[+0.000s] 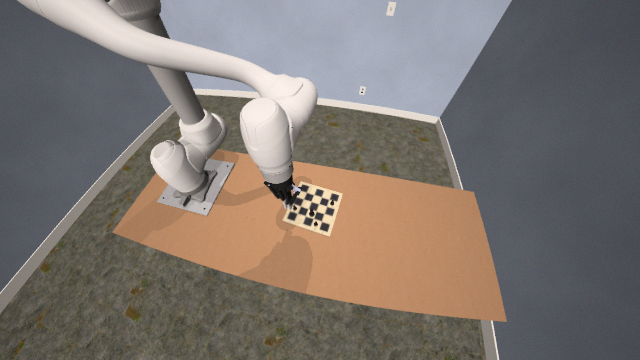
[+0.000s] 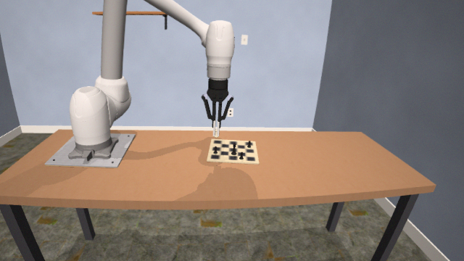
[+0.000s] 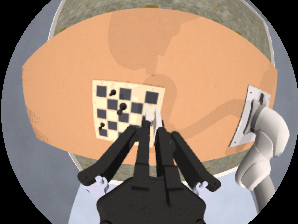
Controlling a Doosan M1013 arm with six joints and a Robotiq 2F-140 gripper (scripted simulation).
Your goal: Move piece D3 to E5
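Now: the chessboard 140 mm below my hand, 90 mm ahead of it and 60 mm to the left of it. Round my hand: pale chess piece (30 mm below).
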